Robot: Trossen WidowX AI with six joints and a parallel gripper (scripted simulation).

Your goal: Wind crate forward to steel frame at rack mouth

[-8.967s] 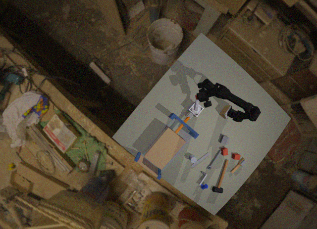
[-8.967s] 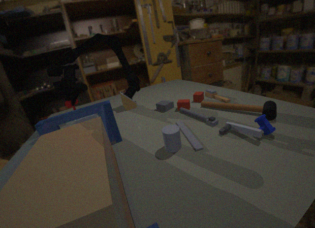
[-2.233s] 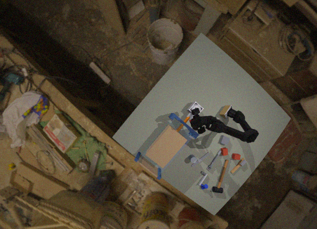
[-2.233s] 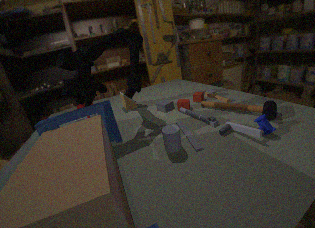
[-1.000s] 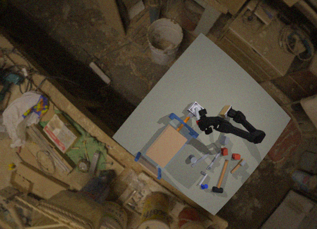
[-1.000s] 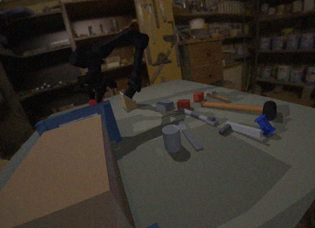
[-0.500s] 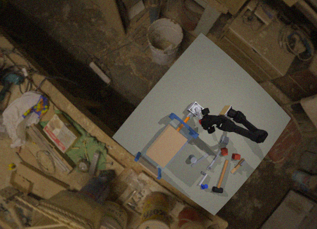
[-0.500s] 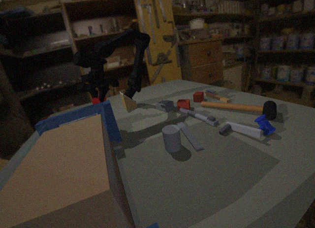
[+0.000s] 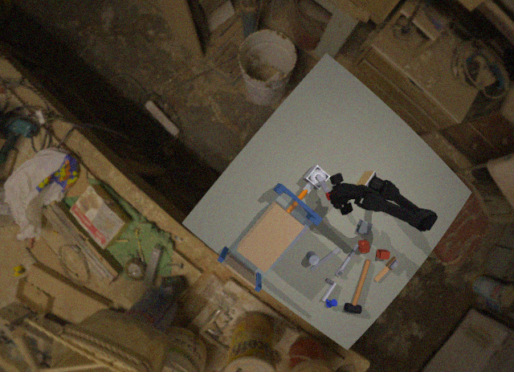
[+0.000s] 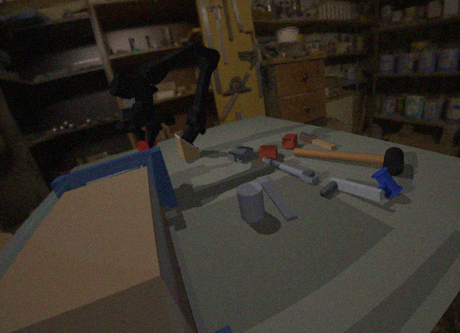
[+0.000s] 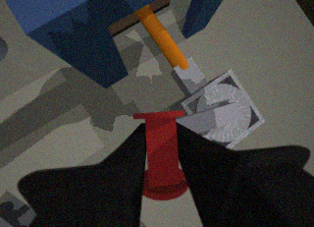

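My gripper tip is 2 cm past the red-knobbed handle, 3 cm to the left of it and 3 cm above it. The rest, counted from my gripper tip: grey winch: 5 cm behind, 10 cm to the right, 10 cm below; blue steel frame: 13 cm ahead, 7 cm to the right, 3 cm below; red knob: 1 cm behind, 1 cm to the left.
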